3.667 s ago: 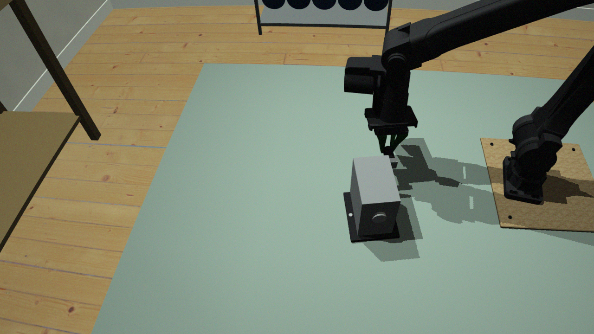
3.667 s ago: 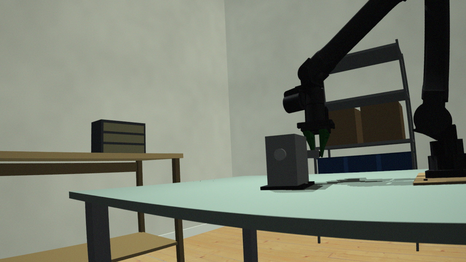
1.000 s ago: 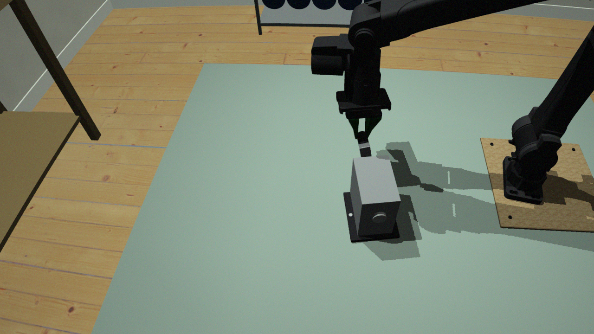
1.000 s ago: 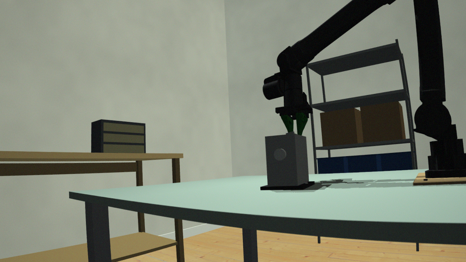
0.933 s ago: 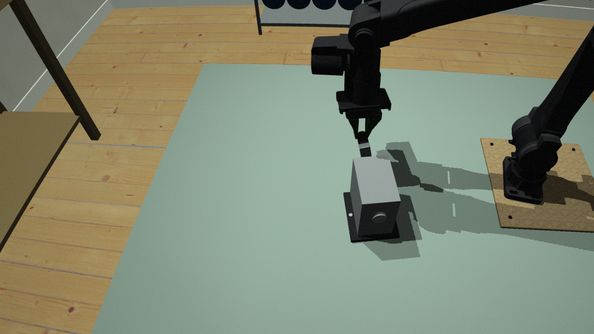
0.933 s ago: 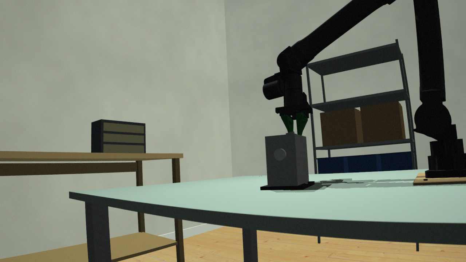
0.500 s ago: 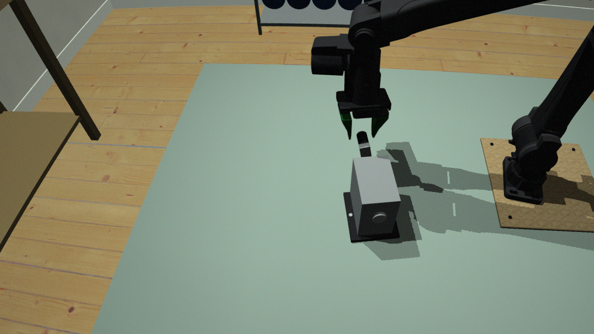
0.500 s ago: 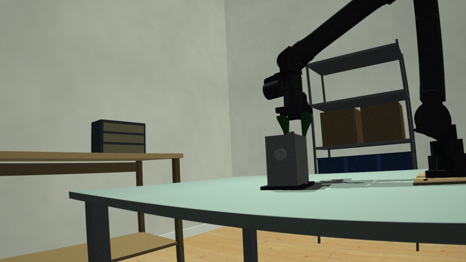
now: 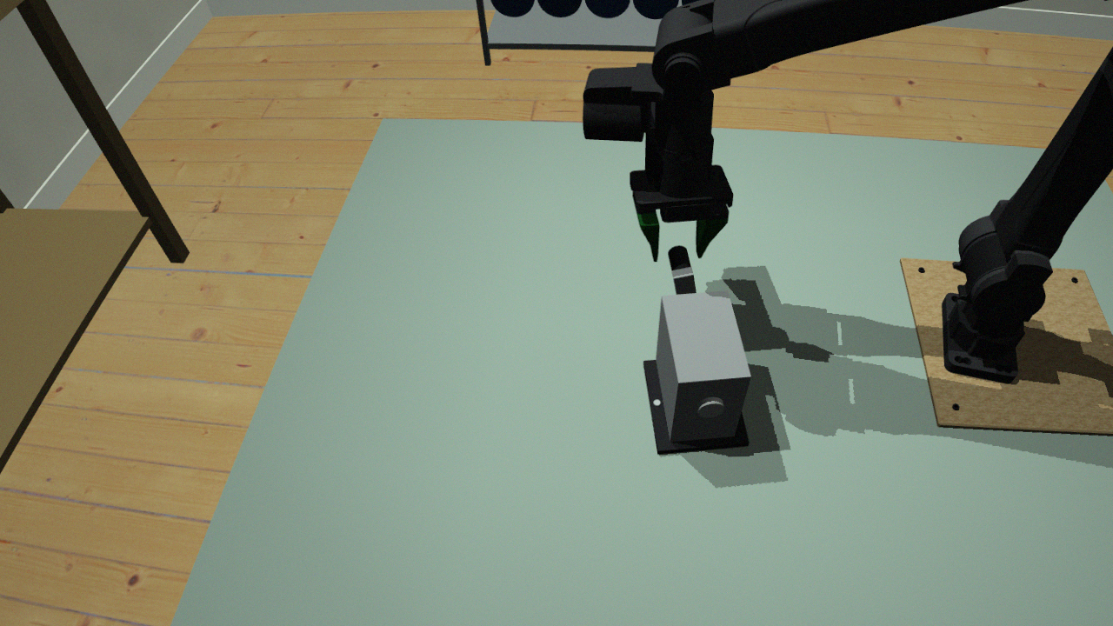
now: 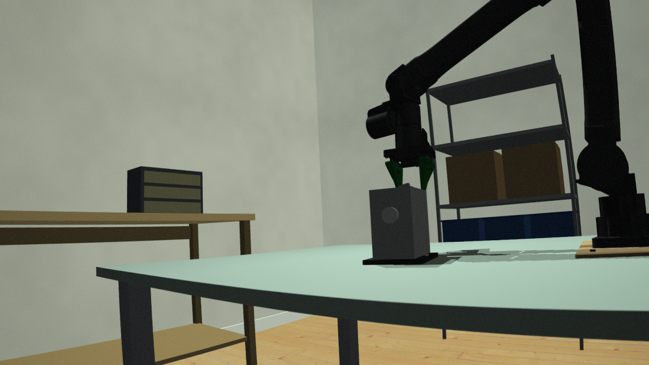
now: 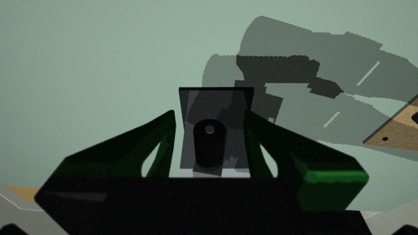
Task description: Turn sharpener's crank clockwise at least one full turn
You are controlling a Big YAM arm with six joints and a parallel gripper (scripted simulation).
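Now: the crank 10 mm behind my hand and 20 mm to the left of it.
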